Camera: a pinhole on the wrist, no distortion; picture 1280 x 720 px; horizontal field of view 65.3 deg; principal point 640.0 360.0 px. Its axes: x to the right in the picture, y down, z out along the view. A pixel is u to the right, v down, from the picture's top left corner.
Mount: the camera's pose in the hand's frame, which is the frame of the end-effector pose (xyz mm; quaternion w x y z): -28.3 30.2 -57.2 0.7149 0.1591 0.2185 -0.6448
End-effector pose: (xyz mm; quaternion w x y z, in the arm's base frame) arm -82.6 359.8 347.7 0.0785 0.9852 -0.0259 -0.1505
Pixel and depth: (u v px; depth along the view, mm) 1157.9 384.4 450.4
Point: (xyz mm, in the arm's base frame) -87.9 717.5 75.2
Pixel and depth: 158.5 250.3 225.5
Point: -175.6 329.2 177.4
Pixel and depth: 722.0 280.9 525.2
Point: -196.1 581.2 -44.5
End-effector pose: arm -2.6 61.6 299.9 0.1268 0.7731 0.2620 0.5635
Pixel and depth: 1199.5 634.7 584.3
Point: 155.8 645.1 128.1
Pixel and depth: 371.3 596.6 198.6
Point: 129.3 111.3 273.2
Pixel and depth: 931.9 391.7 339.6
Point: 113.6 281.6 149.6
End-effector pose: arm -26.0 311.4 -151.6 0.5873 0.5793 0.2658 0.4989
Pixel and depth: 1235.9 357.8 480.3
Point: 299.3 342.4 -535.6
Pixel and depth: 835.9 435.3 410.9
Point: 283.5 295.5 -321.6
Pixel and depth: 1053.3 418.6 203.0
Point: 82.1 315.9 -270.7
